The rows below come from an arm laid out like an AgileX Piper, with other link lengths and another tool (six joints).
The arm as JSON. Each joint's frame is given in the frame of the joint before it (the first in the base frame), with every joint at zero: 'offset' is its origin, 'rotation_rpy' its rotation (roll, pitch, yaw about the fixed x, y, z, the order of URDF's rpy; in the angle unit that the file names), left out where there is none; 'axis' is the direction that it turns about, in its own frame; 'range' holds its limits. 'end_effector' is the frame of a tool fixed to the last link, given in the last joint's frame.
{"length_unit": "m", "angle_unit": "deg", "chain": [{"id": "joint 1", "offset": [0.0, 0.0, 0.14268], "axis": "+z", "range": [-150.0, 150.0]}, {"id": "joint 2", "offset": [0.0, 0.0, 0.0], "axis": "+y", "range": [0.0, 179.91]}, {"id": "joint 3", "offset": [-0.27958, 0.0, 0.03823], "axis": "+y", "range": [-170.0, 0.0]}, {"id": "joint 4", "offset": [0.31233, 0.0, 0.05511], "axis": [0.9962, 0.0, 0.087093], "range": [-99.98, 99.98]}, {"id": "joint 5", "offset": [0.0, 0.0, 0.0], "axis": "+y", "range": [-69.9, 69.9]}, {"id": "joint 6", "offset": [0.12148, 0.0, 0.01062], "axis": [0.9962, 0.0, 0.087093], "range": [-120.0, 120.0]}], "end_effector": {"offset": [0.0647, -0.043, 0.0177], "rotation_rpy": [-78.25, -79.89, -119.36]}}
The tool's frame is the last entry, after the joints.
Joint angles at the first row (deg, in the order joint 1, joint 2, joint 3, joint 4, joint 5, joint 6):
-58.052 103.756 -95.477 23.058 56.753 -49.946
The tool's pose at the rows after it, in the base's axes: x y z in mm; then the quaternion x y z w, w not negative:
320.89, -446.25, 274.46, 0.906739, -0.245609, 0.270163, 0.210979
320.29, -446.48, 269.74, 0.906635, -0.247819, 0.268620, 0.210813
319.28, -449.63, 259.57, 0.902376, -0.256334, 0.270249, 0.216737
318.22, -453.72, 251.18, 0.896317, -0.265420, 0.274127, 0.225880
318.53, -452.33, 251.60, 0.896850, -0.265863, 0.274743, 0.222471
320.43, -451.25, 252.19, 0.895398, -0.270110, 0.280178, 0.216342
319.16, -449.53, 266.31, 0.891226, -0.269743, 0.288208, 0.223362
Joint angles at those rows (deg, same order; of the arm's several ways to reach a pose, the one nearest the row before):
-58.044 103.756 -95.477 22.947 57.325 -49.907
-58.044 103.757 -94.691 22.947 56.645 -49.907
-58.043 103.756 -92.605 23.070 53.721 -49.906
-58.044 103.756 -90.645 23.204 50.419 -49.906
-58.044 103.653 -90.645 23.514 50.770 -49.906
-58.044 103.655 -90.646 24.585 50.770 -49.906
-58.045 102.434 -91.034 24.462 50.998 -49.615

